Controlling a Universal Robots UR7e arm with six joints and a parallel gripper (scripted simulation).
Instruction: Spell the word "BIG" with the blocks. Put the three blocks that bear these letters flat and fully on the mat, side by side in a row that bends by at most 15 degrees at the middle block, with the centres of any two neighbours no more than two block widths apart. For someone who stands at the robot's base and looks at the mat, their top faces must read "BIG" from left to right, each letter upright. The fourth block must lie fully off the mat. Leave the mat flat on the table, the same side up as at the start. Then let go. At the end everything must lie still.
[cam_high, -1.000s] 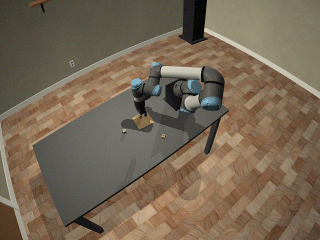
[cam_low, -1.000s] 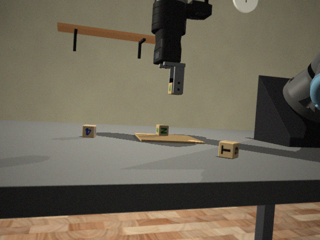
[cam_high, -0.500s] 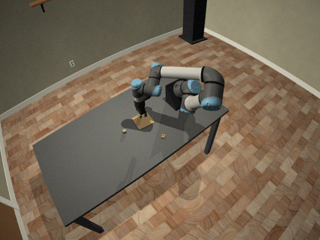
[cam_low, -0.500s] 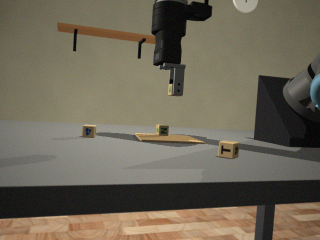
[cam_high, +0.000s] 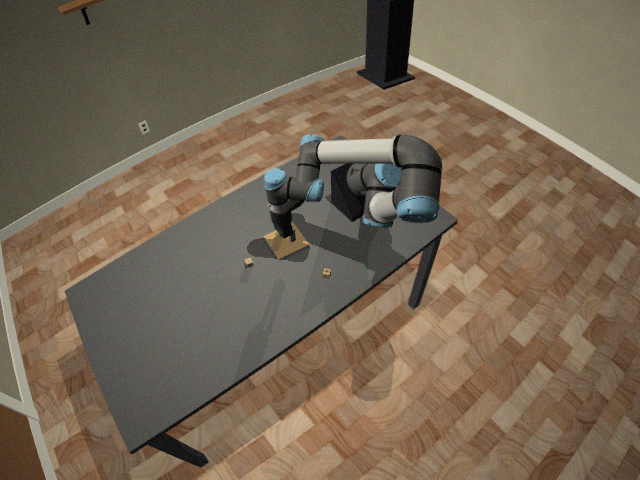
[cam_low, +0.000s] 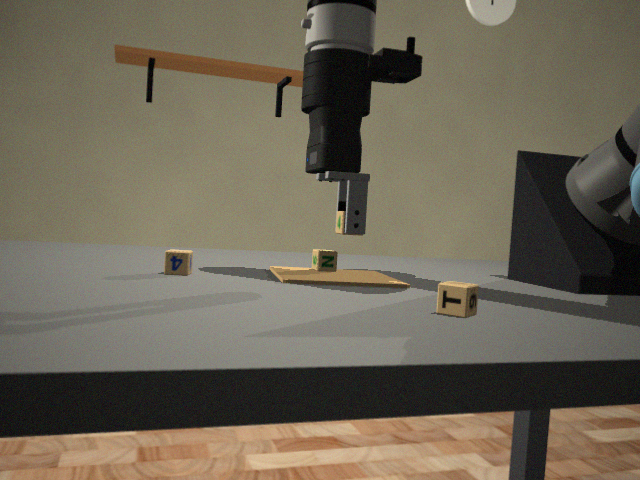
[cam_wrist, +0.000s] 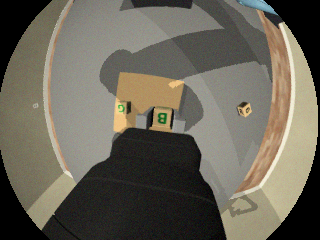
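Right now my hand is 7 cm above the tan mat and 4 cm to the left of it. From my hand the other things lie so: T block: 19 cm to the left, 6 cm below, 4 cm behind.
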